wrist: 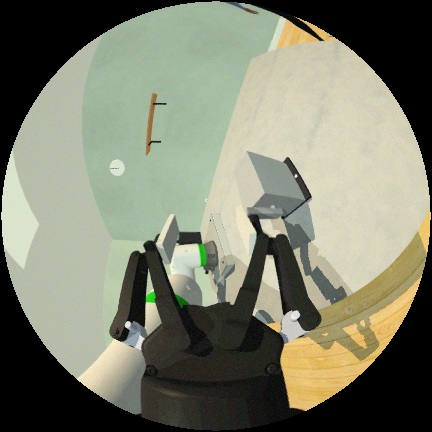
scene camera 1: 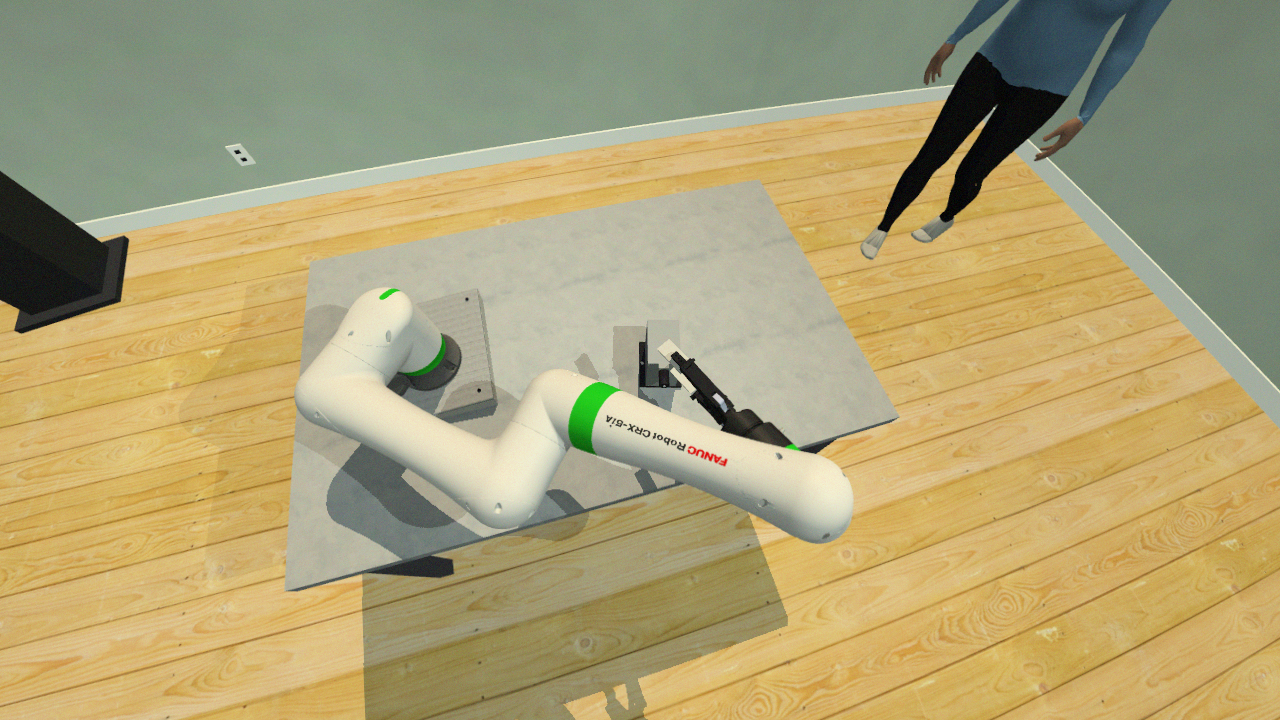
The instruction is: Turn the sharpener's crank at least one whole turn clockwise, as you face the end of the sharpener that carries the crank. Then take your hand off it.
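Where they show: gripper, fingertip midpoint: (wrist: 205,218) (scene camera 1: 669,356); arm's base, origin of the base link: (wrist: 213,253) (scene camera 1: 431,362).
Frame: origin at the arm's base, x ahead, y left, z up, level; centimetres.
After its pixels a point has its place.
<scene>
The sharpener (scene camera 1: 662,334) @[x 51.6, y -20.5, z 9.2 cm] (wrist: 276,175) @[x 54.3, y -24.2, z 3.8 cm] is a grey box with a black plate along one side, standing on the table. Its crank shows in the wrist view as a flat grey arm (wrist: 264,212) across the near end, with a dark knob (wrist: 256,224) at the arm's left end. My gripper (scene camera 1: 676,364) @[x 47.6, y -30.3, z 18.4 cm] (wrist: 205,218) @[x 47.6, y -30.3, z 18.4 cm] is open and empty at the crank end, its pale pads wide apart. The knob is close beside the inner side of the right-hand finger in the wrist view; whether they touch I cannot tell. That finger overlaps part of the crank area.
The grey table (scene camera 1: 554,268) @[x 37.6, y 18.3, z -3.5 cm] (wrist: 350,115) @[x 74.2, y -32.6, z -3.6 cm] carries the robot's base plate (scene camera 1: 456,326) @[x 8.2, y 7.0, z 0.9 cm] at the left. My forearm (scene camera 1: 698,447) @[x 38.6, y -52.7, z 36.8 cm] reaches over the table's front edge. A person (scene camera 1: 1011,98) stands on the floor beyond the table's far right corner. A black post (scene camera 1: 44,250) stands at the left.
</scene>
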